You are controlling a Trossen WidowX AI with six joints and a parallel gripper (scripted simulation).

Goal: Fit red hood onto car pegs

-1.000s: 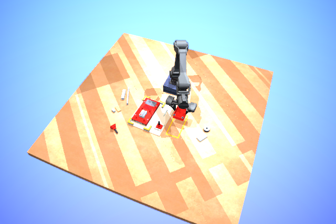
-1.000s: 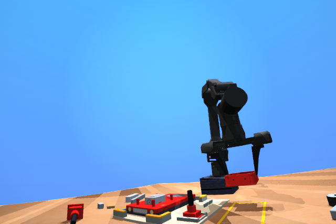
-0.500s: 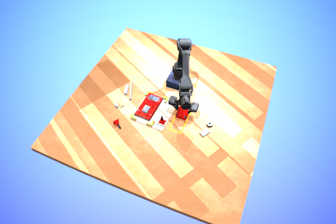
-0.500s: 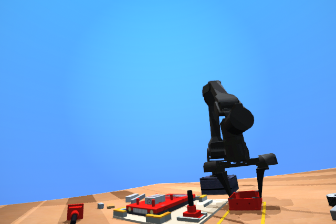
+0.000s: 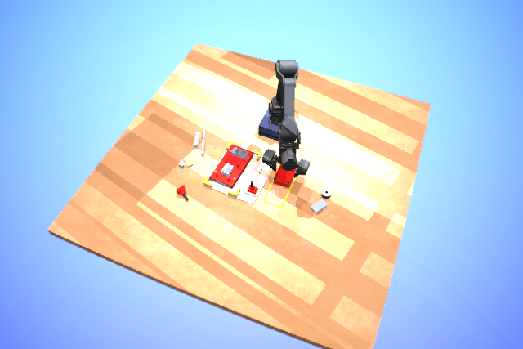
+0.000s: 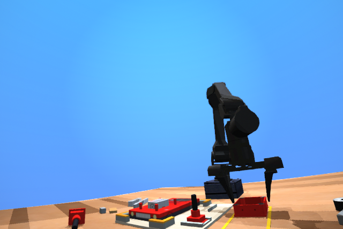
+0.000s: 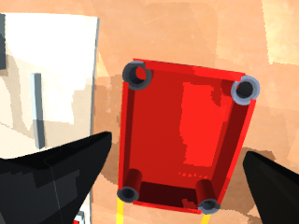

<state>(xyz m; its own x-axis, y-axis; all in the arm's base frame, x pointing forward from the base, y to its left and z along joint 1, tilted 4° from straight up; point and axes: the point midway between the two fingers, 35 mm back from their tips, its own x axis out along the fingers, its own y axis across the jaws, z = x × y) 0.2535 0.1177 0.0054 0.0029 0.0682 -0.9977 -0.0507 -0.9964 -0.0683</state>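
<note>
My gripper tip is 1 cm above the red hood. Also, from my gripper tip: grey engine block (7 cm ahead, 23 cm to the right); jig (4 cm ahead, 20 cm to the right, 1 cm below); black wheel (3 cm ahead, 19 cm to the left, 1 cm below).
</note>
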